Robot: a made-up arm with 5 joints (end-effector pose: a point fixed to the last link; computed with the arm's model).
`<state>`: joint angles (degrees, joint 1 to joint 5).
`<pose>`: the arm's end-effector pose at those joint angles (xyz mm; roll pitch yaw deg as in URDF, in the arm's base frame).
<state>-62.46 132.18 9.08 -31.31 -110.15</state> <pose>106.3 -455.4 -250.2 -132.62 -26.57 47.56</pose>
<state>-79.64 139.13 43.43 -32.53 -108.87</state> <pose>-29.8 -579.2 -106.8 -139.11 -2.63 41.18</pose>
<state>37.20 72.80 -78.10 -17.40 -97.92</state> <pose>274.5 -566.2 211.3 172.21 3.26 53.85</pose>
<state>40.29 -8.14 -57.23 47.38 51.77</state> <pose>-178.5 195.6 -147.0 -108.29 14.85 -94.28</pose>
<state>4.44 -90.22 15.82 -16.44 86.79</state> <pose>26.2 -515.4 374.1 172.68 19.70 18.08</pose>
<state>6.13 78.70 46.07 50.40 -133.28</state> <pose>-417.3 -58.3 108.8 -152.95 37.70 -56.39</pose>
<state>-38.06 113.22 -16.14 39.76 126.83</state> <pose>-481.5 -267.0 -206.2 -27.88 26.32 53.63</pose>
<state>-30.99 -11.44 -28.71 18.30 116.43</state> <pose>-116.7 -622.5 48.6 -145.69 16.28 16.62</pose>
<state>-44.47 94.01 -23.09 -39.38 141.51</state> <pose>18.1 95.5 -479.8 -60.80 -50.13 69.38</pose>
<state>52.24 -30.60 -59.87 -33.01 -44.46</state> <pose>384.2 155.0 212.5 -0.01 70.44 -70.72</pose>
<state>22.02 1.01 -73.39 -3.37 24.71</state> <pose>-226.6 179.1 115.2 -42.11 66.41 -27.75</pose>
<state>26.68 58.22 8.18 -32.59 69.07</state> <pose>176.6 129.7 -443.8 -26.23 -33.94 -18.48</pose>
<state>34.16 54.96 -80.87 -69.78 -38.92</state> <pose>-55.8 -463.0 272.8 107.75 -22.87 65.56</pose>
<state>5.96 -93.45 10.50 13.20 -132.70</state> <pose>-198.9 300.1 67.2 28.73 -9.46 -2.12</pose>
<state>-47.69 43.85 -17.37 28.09 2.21</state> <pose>-410.6 122.5 56.1 17.23 28.60 23.27</pose>
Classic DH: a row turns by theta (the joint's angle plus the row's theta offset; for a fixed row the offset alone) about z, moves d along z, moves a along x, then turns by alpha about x. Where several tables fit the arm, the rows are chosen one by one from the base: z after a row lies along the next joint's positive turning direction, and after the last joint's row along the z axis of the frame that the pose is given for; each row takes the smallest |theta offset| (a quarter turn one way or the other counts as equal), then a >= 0, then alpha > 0; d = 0 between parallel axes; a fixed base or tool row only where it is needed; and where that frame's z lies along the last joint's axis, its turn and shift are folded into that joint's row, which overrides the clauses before.
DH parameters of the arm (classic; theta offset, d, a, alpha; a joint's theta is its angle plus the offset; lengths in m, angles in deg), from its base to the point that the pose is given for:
base (fixed): -79.63 0 0.1927 180
joint 1: 10.37 -0.0224 -0.0956 90
joint 2: 90 0.0633 0.0295 90
joint 3: -88.43 -0.0073 0.0528 -79.94
joint 4: 89.73 0.0043 -0.0664 91.55
joint 5: 2.56 0.1827 0.4165 87.99
tool (fixed): -99.73 -0.1837 0 0

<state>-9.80 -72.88 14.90 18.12 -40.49</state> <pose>-45.0 1.1 -395.5 -41.50 -30.44 15.39</pose>
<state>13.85 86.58 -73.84 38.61 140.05</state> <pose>-190.9 -504.5 -245.8 -67.31 31.36 48.82</pose>
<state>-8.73 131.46 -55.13 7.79 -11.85</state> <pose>-128.6 -376.8 298.0 114.34 -15.74 60.70</pose>
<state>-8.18 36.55 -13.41 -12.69 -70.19</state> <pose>-133.9 -69.4 423.3 96.07 14.69 26.60</pose>
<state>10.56 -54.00 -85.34 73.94 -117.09</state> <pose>562.5 93.1 -48.9 27.48 -35.70 -100.22</pose>
